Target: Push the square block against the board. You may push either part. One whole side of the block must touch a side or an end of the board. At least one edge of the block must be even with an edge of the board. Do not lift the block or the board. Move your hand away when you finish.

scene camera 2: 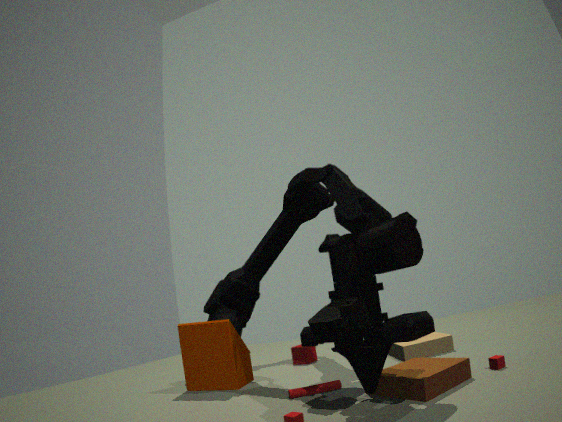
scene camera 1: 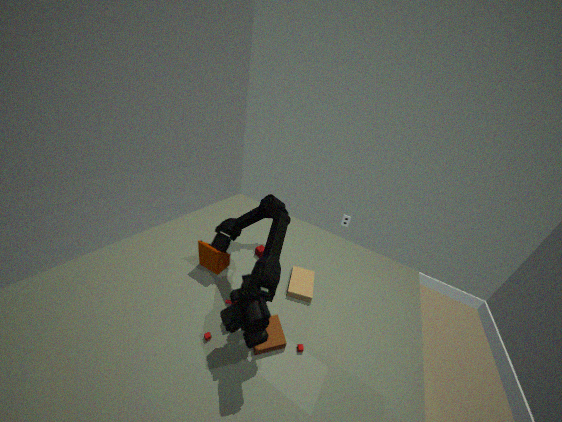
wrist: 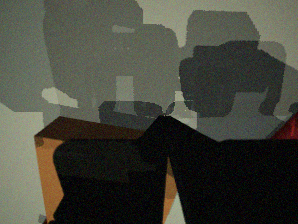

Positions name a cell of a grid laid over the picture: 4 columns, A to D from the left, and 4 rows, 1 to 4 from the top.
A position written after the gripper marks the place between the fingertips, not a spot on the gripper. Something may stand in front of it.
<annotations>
gripper: scene camera 2 C4; scene camera 1 B4; wrist C3
tan board: scene camera 2 D4; scene camera 1 C3; not seen in the wrist view (out of frame)
</annotations>
